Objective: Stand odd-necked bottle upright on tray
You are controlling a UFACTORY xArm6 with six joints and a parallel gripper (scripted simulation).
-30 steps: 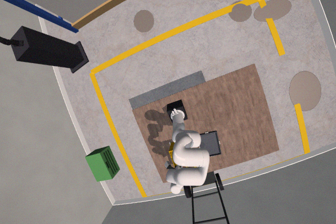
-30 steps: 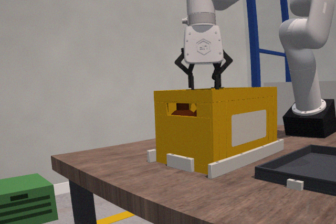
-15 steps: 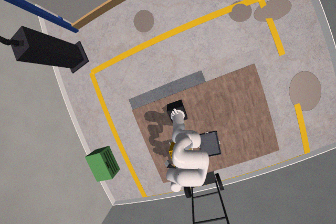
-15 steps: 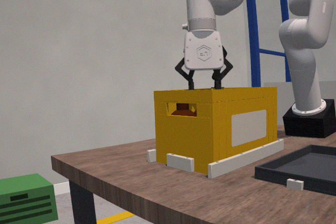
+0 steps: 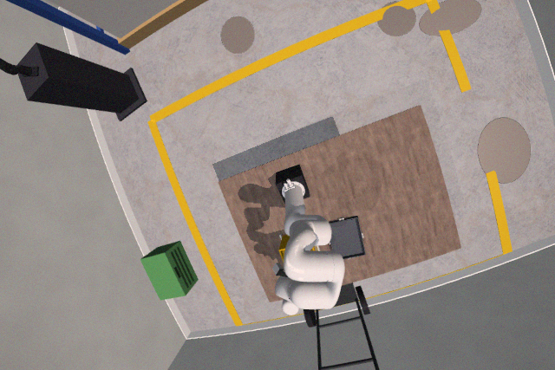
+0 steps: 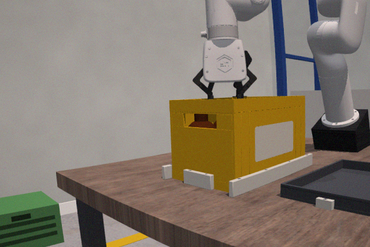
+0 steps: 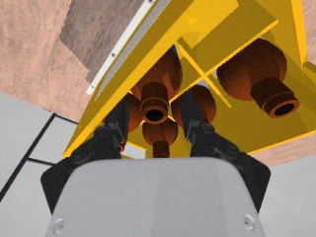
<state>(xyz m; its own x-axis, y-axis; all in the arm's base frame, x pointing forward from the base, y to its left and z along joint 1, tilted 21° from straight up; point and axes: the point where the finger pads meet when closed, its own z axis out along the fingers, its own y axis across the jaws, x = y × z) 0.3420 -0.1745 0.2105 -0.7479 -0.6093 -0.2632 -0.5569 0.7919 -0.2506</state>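
The yellow crate is 50 mm to the left of my hand and 80 mm below it. Round my hand: dark tray 30 mm ahead, 320 mm to the left, 150 mm below.
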